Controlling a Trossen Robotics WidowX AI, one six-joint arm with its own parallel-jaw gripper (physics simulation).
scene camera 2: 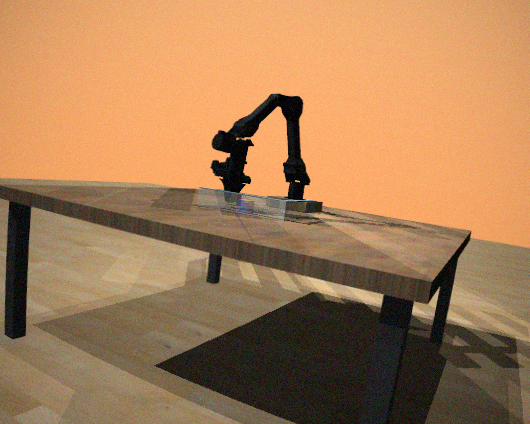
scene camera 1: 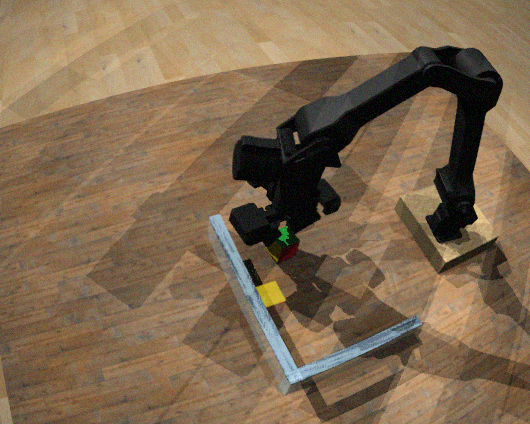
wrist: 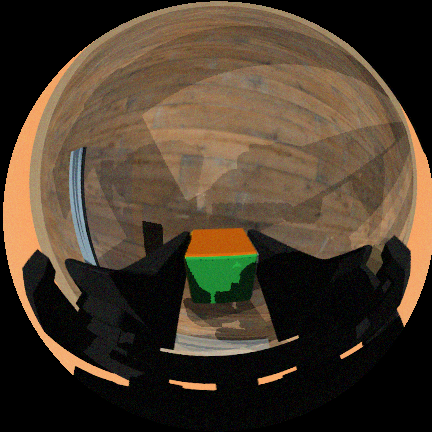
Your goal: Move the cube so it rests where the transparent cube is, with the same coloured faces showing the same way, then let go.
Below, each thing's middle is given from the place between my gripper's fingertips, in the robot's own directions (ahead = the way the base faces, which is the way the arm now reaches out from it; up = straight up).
Scene:
Right now the L-shaped rail (scene camera 1: 290, 378) is 30 mm behind my hand, 100 mm to the left of it and 10 mm above it.

